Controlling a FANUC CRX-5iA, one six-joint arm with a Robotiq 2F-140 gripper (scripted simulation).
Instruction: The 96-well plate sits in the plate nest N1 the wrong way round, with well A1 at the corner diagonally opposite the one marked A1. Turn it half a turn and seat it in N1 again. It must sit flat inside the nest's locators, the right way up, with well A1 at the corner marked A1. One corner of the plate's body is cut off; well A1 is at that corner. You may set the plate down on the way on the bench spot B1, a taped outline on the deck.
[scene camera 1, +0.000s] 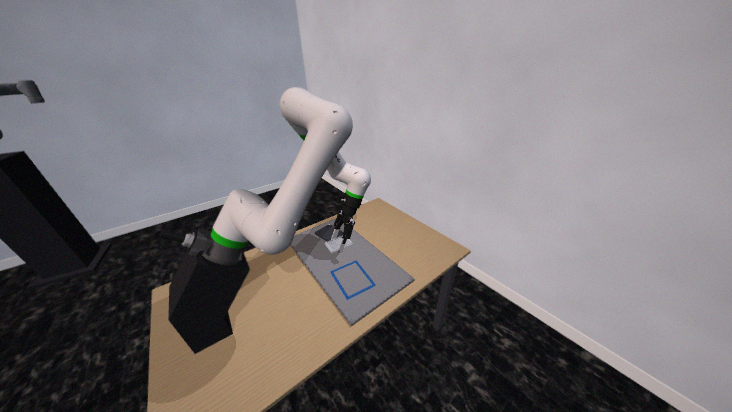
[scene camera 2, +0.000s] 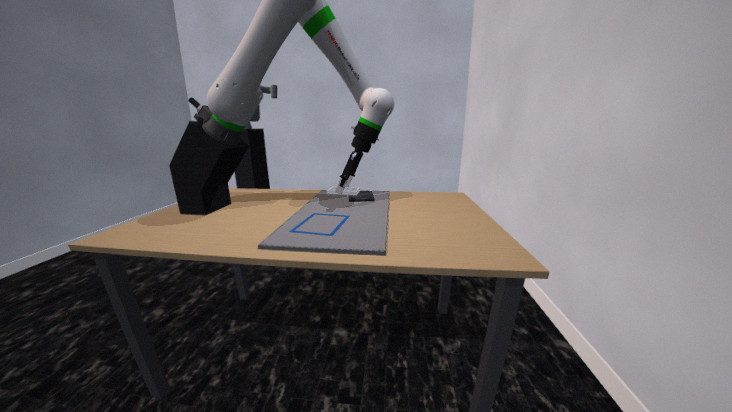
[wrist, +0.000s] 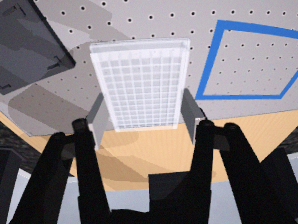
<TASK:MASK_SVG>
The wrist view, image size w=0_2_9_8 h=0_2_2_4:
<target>gripper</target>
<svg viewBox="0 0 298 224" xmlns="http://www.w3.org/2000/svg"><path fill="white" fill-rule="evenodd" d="M298 223L282 206L266 172L239 125L228 122L224 124L224 127L215 126L214 122L208 120L203 110L197 105L188 88L184 88L180 112L191 142L195 147L180 211L179 206L163 207L149 212L139 212L130 209L111 209L110 211L94 151L100 148L110 115L103 93L99 93L86 118L79 118L72 122L74 134L65 136L64 132L56 132L51 135L31 174L13 218L9 222L9 224L57 224L73 158L76 156L79 188L78 207L81 224L208 224L212 193L213 151L216 149L220 152L242 224Z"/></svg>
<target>white 96-well plate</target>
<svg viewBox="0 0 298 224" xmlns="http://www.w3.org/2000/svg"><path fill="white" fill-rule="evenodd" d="M189 37L142 38L90 43L90 56L116 132L177 129L190 54Z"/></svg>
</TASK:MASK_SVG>
